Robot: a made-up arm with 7 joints.
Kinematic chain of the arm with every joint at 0, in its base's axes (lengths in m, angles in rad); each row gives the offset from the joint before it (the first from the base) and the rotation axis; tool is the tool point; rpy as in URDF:
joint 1: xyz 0 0 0.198 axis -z
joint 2: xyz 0 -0.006 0.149 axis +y
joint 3: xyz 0 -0.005 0.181 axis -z
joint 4: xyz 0 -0.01 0.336 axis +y
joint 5: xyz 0 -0.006 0.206 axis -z
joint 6: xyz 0 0 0.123 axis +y
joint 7: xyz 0 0 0.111 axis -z
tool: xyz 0 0 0 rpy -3.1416 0 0
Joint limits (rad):
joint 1: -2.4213..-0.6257
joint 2: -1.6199..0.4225
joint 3: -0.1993..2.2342
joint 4: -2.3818..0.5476
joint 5: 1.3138..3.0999
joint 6: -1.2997..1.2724
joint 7: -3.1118..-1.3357
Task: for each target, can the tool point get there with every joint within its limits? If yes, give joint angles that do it. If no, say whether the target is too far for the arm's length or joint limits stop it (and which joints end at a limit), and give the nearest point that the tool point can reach.
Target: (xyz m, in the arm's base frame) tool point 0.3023 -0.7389 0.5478
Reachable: yes | joints -1.9999 -0.8766 0.2482 -0.8591 2.7025 0.6694 -1.5645
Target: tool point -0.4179 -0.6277 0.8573
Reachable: yes | joints -1.2981 -0.9531 1.6888 -0.5273 2.7226 0.2703 -2.9679
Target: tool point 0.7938 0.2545 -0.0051
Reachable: no: joint limits stop it (at a limit: joint 1, joint 2, joint 3, joint 6) | nearest point 0.4676 -0.1423 -0.0014 | short by 0.514 m
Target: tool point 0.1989 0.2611 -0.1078
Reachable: no: joint limits stop it (at a limit: joint 1, joint 2, joint 3) | nearest point 0.2385 -0.0286 0.0561 | short by 0.335 m
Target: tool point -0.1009 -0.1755 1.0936
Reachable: yes | joints -1.7884 0.2511 0.7092 -1.0090 2.0157 1.0576 -1.8958
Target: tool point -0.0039 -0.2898 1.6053
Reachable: no: too far | nearest point -0.0029 -0.2149 1.2800 | short by 0.334 m
